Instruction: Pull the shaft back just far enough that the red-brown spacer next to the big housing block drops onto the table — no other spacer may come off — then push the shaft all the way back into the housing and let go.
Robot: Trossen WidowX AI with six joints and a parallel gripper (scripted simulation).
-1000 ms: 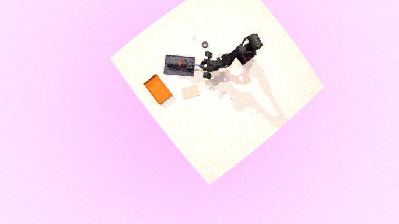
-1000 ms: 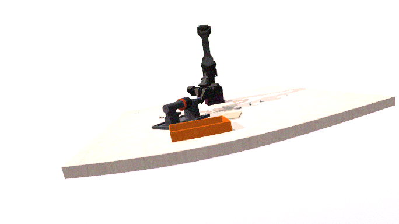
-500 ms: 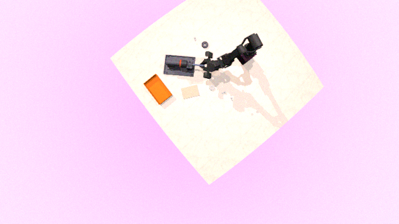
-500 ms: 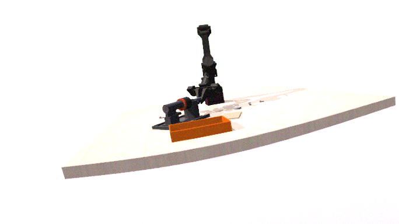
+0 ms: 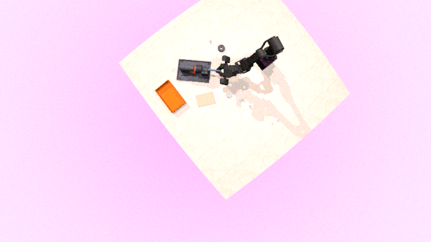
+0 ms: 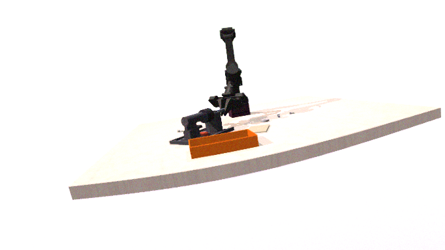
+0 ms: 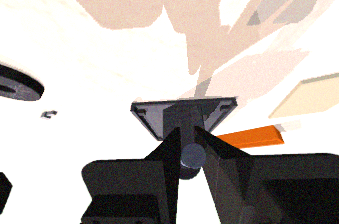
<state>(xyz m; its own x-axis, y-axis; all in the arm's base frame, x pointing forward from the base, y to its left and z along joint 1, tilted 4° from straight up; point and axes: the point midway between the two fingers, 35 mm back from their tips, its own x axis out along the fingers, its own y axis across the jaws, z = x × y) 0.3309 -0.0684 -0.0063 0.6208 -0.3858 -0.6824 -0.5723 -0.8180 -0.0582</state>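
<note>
Right now the support block is 130 mm ahead of my gripper tip, 90 mm to the right of it and 10 mm below it. Also, from my gripper tip: red-brown spacer (120 mm ahead, 90 mm to the right, 40 mm below); tan pad (150 mm ahead, 130 mm to the left, 50 mm below); orange tray (360 mm ahead, 50 mm below, 10 mm to the right).
</note>
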